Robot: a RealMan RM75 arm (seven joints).
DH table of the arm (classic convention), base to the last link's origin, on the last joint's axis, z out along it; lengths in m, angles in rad. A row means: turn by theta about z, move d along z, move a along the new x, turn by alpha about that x. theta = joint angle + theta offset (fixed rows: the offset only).
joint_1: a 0  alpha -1.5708  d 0.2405  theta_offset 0
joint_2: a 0  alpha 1.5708  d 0  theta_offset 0
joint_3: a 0  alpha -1.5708  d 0.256  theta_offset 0
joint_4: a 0  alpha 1.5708  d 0  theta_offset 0
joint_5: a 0  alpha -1.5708  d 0.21  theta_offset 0
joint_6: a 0  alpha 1.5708  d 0  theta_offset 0
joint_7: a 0  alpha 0  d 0.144  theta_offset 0
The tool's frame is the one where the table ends.
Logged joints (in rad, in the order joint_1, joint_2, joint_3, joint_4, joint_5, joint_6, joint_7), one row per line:
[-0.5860, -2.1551, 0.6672, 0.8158, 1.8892, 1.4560, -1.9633]
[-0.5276, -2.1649, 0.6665, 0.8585, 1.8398, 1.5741, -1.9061]
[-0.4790, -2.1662, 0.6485, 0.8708, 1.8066, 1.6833, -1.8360]
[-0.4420, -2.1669, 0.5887, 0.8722, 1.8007, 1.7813, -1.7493]
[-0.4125, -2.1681, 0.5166, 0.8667, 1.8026, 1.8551, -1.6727]
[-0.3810, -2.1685, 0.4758, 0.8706, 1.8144, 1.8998, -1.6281]
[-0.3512, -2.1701, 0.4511, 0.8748, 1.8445, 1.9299, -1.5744]
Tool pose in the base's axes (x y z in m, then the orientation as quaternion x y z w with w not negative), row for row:
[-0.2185, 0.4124, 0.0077, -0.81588, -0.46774, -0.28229, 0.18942]
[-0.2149, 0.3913, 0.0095, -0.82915, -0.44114, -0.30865, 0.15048]
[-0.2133, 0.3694, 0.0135, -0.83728, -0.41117, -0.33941, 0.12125]
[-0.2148, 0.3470, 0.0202, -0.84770, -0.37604, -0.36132, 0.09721]
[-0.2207, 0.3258, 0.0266, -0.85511, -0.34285, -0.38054, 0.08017]
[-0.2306, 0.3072, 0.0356, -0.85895, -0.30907, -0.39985, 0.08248]
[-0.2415, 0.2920, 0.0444, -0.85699, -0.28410, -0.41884, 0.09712]
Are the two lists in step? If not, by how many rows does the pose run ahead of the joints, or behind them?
The pose runs 2 rows behind the joints: the pose in row i belongs to the joints in row i - 2.
